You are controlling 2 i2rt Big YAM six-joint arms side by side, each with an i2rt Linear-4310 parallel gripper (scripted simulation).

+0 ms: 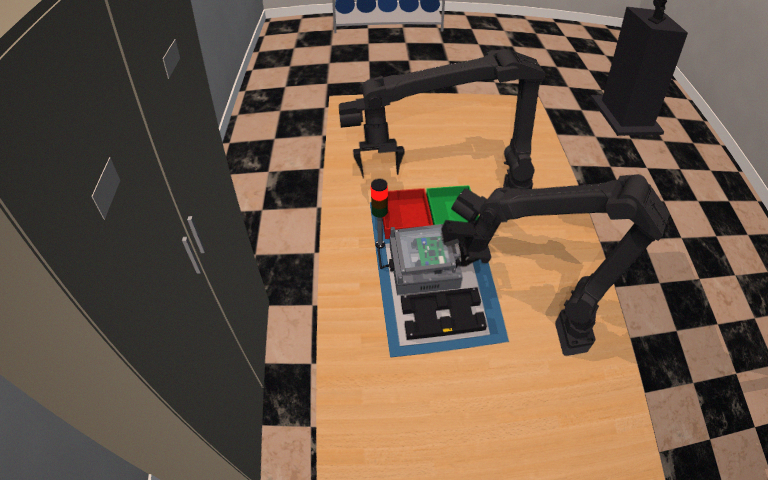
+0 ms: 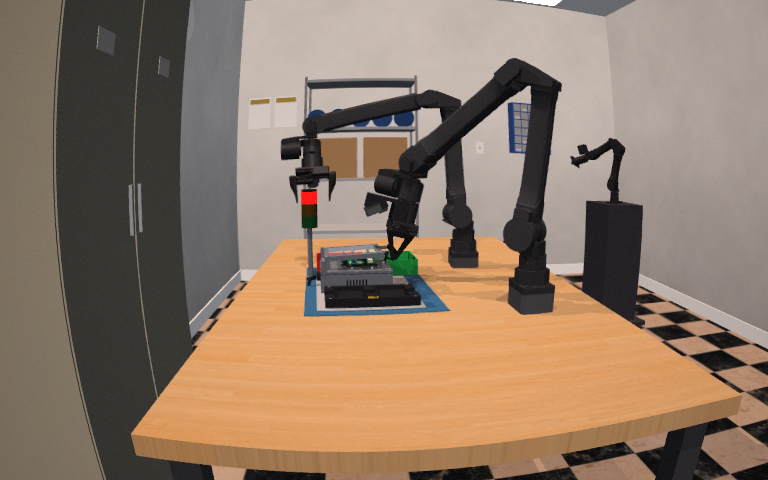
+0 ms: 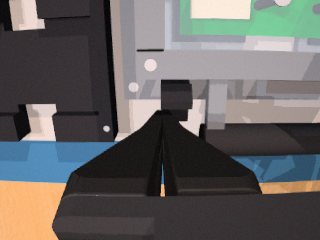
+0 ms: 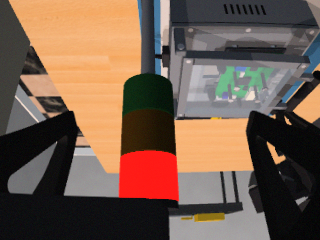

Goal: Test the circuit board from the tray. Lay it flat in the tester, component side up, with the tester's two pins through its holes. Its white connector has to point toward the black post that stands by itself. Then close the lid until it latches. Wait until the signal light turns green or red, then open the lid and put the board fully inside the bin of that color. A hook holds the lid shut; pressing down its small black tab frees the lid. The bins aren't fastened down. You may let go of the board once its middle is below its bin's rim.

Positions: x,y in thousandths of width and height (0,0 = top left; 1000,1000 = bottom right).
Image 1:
right gripper: 495,368
red bin: 533,434
grey tester: 557,697
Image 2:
left gripper: 512,541
right gripper: 408,420
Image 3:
left gripper: 508,498
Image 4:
right gripper: 505,502
